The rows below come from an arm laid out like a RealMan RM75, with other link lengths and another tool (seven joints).
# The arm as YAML. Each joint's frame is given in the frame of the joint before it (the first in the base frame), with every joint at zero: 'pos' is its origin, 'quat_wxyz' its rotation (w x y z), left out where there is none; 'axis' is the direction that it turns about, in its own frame. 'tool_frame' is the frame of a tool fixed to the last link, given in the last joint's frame.
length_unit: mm
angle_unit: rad
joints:
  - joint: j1
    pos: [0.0, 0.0, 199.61]
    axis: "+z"
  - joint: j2
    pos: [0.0, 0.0, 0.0]
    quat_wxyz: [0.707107, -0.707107, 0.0, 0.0]
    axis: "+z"
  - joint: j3
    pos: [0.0, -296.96, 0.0]
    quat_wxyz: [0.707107, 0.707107, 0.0, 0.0]
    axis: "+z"
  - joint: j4
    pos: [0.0, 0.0, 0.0]
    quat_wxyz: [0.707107, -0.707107, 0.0, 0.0]
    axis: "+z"
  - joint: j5
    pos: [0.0, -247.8, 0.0]
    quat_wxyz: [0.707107, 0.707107, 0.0, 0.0]
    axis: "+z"
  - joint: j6
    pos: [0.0, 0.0, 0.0]
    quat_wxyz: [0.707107, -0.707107, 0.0, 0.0]
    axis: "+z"
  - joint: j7
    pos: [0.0, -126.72, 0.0]
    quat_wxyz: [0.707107, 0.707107, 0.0, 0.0]
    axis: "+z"
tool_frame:
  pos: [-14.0, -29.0, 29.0]
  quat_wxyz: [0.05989, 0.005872, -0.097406, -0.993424]
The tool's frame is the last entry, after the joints.
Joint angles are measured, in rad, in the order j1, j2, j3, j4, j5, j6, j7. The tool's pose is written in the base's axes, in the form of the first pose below.
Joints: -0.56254 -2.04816 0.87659 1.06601 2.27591 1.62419 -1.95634
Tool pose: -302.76 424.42 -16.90 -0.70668 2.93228 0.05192
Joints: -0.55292 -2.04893 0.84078 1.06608 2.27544 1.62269 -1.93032
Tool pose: -309.64 423.05 -10.70 -0.70169 2.91451 0.08998
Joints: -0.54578 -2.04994 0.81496 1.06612 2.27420 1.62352 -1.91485
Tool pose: -314.54 421.43 -6.59 -0.70245 2.89903 0.11430
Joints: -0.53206 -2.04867 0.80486 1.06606 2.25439 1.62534 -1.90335
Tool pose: -318.29 418.32 -4.26 -0.69905 2.87767 0.12551
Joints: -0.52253 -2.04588 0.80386 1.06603 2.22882 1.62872 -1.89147
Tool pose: -318.67 416.67 -2.77 -0.68091 2.86131 0.12747
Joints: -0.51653 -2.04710 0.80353 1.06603 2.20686 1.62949 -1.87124
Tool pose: -317.32 416.14 -3.01 -0.64864 2.85109 0.12929
